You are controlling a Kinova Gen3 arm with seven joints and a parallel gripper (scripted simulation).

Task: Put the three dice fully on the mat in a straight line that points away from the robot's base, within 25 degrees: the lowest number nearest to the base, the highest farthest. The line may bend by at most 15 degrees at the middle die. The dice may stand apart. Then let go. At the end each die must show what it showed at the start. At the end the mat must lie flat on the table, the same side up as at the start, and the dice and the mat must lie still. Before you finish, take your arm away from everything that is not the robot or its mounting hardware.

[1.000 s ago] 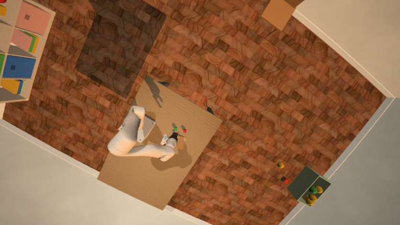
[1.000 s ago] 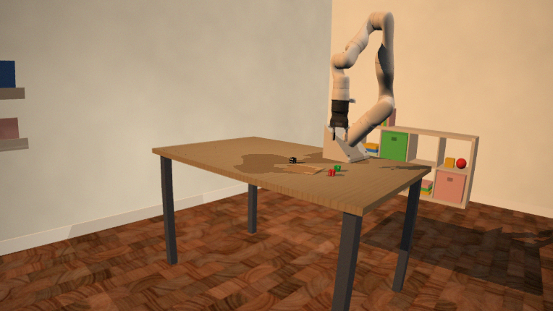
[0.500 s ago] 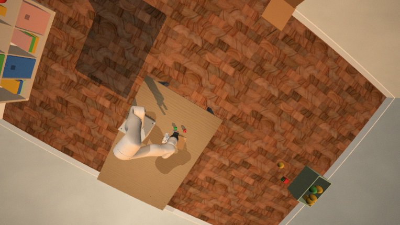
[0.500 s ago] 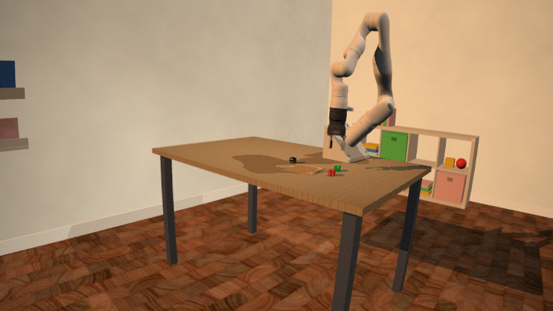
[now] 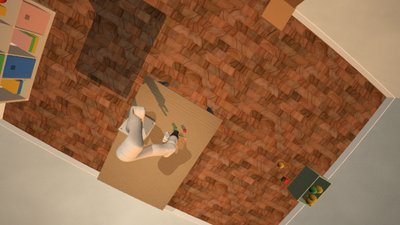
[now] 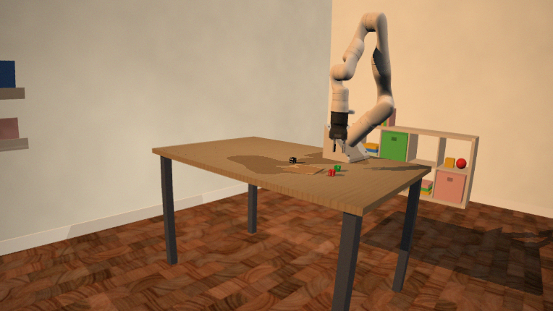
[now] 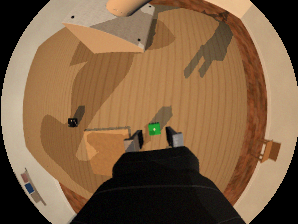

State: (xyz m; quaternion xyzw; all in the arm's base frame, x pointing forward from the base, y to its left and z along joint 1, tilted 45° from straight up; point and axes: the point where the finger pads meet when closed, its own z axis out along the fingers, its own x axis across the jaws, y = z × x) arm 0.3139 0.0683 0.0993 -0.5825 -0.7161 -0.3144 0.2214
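The green die lies 9 cm below my hand. From my hand the other things lie so: red die: 9 cm below, 9 cm ahead, 3 cm to the left; black die: 24 cm to the right, 9 cm below, 2 cm ahead; tan mat: 12 cm to the right, 10 cm below, 9 cm ahead.
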